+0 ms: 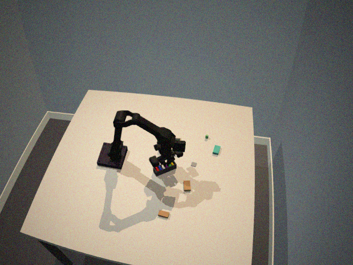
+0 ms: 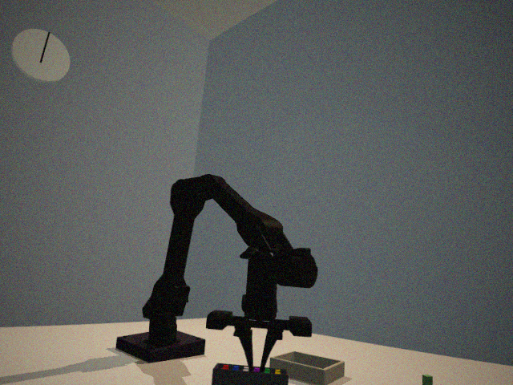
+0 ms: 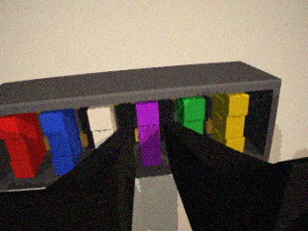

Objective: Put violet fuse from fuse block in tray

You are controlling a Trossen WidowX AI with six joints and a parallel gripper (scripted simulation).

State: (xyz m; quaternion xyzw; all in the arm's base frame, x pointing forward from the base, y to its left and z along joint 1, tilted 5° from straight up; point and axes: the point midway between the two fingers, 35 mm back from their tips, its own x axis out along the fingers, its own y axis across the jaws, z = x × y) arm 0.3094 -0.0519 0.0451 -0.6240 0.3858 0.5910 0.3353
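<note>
My gripper tip is 1 cm above the violet fuse. Also, from my gripper tip: green fuse (2 cm ahead, 1 cm to the left, 1 cm below); blue fuse (3 cm behind, 2 cm to the right, 1 cm below); white fuse (2 cm behind, 1 cm to the right, 1 cm below).
</note>
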